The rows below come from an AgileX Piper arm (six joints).
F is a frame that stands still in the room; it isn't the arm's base.
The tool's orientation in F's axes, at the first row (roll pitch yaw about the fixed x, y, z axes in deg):
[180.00 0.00 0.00]
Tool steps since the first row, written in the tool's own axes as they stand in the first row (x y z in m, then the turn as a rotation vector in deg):
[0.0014 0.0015 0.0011 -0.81 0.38 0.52]
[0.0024 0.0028 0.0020 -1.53 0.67 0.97]
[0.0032 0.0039 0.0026 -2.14 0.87 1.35]
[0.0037 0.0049 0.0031 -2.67 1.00 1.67]
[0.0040 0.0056 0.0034 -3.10 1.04 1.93]
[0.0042 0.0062 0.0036 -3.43 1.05 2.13]
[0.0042 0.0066 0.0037 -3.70 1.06 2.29]
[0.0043 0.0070 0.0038 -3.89 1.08 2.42]
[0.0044 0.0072 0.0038 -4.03 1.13 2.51]
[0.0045 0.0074 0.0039 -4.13 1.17 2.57]
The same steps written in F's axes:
[0.0014 -0.0015 -0.0011 -0.81 -0.38 -0.52]
[0.0024 -0.0028 -0.0020 -1.53 -0.67 -0.97]
[0.0032 -0.0039 -0.0026 -2.14 -0.87 -1.35]
[0.0037 -0.0049 -0.0031 -2.67 -1.00 -1.67]
[0.0040 -0.0056 -0.0034 -3.10 -1.04 -1.93]
[0.0042 -0.0062 -0.0036 -3.43 -1.05 -2.13]
[0.0042 -0.0066 -0.0037 -3.70 -1.06 -2.29]
[0.0043 -0.0070 -0.0038 -3.89 -1.08 -2.42]
[0.0044 -0.0072 -0.0038 -4.03 -1.13 -2.51]
[0.0045 -0.0074 -0.0039 -4.13 -1.17 -2.57]

